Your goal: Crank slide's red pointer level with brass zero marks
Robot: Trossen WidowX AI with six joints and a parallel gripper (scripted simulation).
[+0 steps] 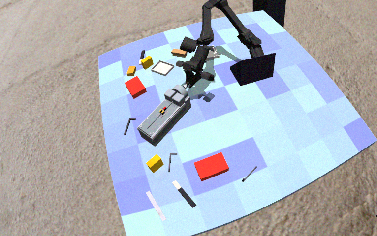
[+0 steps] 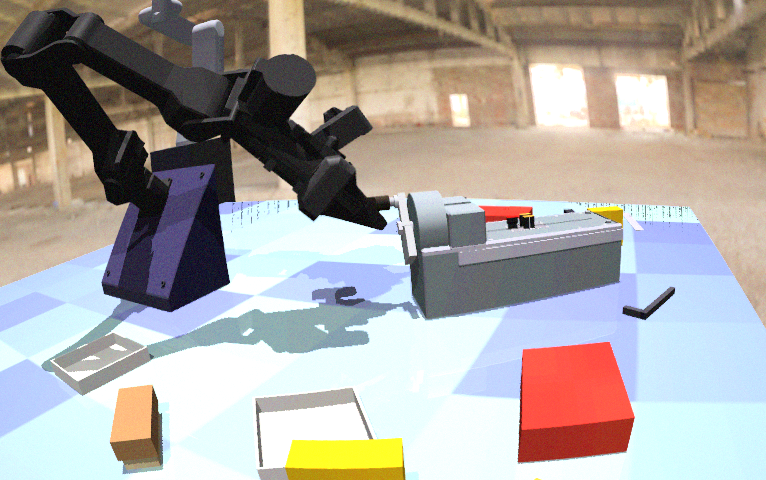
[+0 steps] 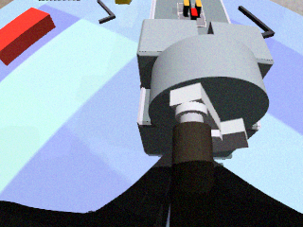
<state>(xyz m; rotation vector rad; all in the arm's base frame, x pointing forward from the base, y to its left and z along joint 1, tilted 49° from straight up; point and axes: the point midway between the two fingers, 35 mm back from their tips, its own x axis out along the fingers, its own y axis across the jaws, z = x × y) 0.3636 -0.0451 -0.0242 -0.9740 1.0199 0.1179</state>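
Right now the red pointer is 130 mm ahead of my gripper tip, 60 mm to the left of it and 10 mm below it. Also, from my gripper tip: dark crank handle (20 mm above, 10 mm to the right, 10 mm behind); then tan block (360 mm to the right, 80 mm below, 70 mm behind).
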